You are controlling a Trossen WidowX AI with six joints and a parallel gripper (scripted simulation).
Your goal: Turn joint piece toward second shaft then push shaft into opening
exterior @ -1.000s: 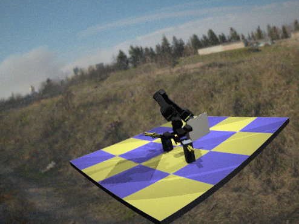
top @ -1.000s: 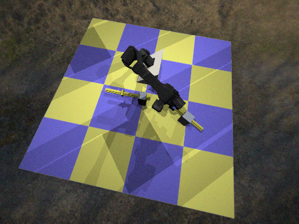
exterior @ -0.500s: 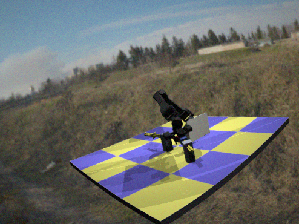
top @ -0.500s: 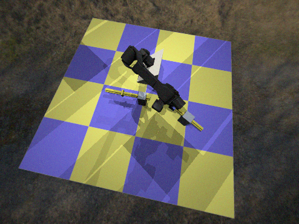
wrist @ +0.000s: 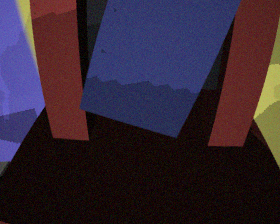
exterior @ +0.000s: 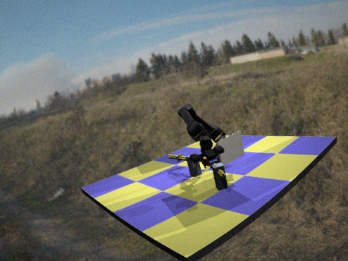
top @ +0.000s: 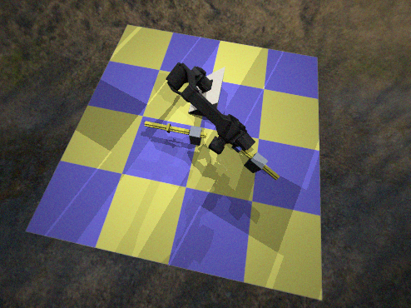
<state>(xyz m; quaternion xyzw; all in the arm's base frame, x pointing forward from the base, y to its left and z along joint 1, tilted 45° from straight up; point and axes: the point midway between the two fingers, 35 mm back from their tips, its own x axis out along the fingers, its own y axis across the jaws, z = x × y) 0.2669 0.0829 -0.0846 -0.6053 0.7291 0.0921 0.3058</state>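
My gripper tip is 4 cm below the red joint piece, 3 cm to the right of it and 1 cm short of it.
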